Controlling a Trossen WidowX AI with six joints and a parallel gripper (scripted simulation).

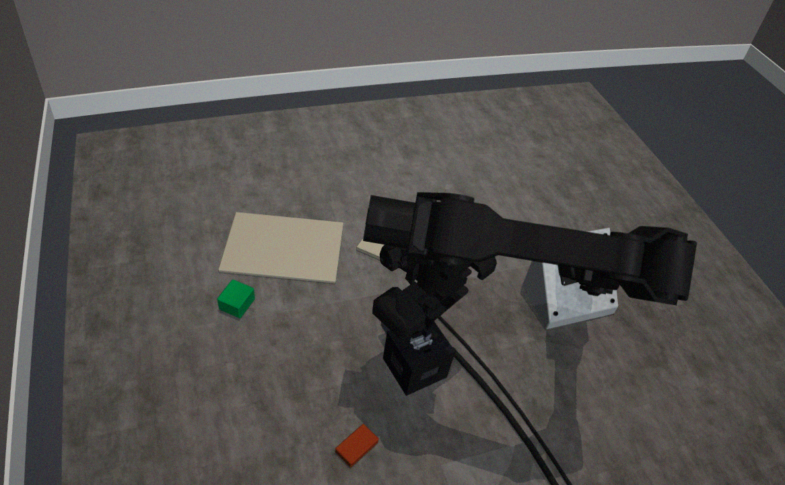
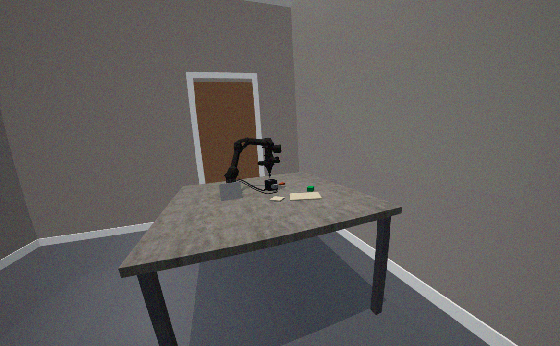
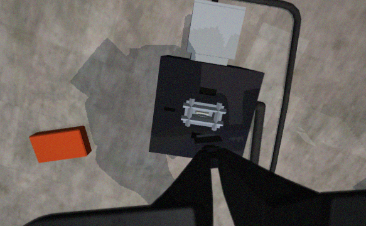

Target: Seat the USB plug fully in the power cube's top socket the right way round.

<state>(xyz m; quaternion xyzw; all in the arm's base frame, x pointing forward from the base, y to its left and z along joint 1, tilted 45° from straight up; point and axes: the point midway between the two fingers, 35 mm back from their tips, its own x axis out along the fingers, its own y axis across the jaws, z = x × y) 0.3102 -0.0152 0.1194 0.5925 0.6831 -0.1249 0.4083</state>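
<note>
My gripper tip is now 2 cm above the USB plug. The rest, counted from my gripper tip: beige tile (4 cm behind, 27 cm to the right, 13 cm below); then USB socket (1 cm to the right, 7 cm below); then orange block (13 cm ahead, 10 cm to the left, 13 cm below).
</note>
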